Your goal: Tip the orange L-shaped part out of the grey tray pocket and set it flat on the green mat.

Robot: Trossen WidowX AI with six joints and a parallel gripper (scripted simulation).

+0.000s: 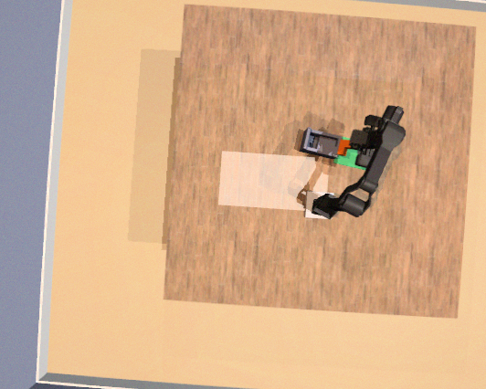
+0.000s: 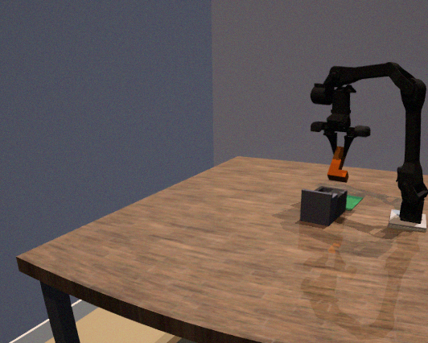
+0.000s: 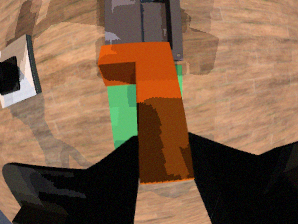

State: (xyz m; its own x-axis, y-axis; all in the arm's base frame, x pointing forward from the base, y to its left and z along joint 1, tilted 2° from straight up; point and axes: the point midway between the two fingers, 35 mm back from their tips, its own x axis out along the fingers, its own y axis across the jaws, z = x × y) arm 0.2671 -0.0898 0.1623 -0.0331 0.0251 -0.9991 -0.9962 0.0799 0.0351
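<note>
Now: the green mat 10 mm behind my gripper tip, 30 mm to the right of it and 170 mm below it. Also, from my gripper tip: orange L-shaped part (10 mm behind, 30 mm to the left, 30 mm below).
</note>
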